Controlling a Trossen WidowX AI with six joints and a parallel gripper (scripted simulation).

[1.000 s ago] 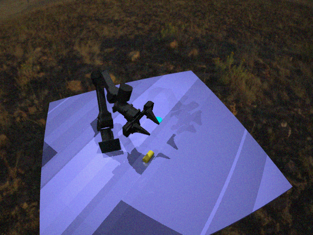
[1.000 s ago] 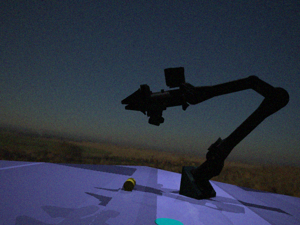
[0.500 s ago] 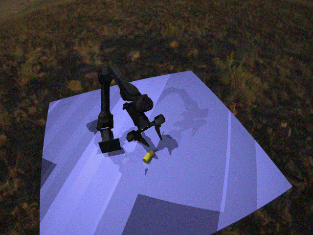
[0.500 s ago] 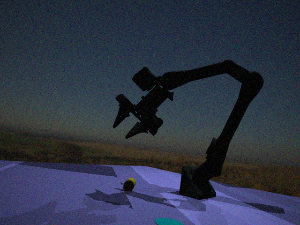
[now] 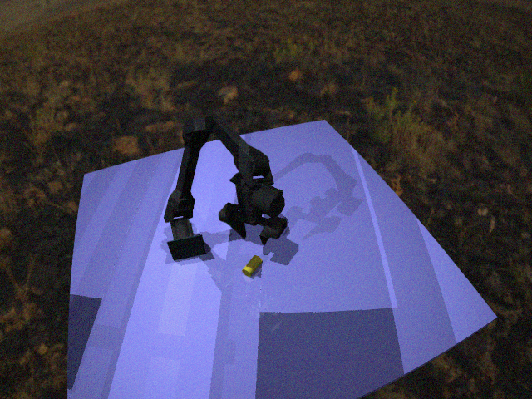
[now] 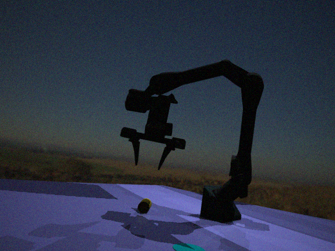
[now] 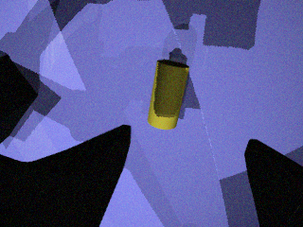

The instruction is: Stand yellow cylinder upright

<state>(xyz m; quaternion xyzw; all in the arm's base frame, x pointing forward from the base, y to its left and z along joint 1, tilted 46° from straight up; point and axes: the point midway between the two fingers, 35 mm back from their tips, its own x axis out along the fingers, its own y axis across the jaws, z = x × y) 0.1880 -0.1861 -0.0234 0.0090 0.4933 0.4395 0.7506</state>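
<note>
Now: the yellow cylinder 20 mm behind my gripper tip and 110 mm below it. Also, from my gripper tip: cyan circle: 140 mm ahead, 260 mm to the left, 130 mm below.
</note>
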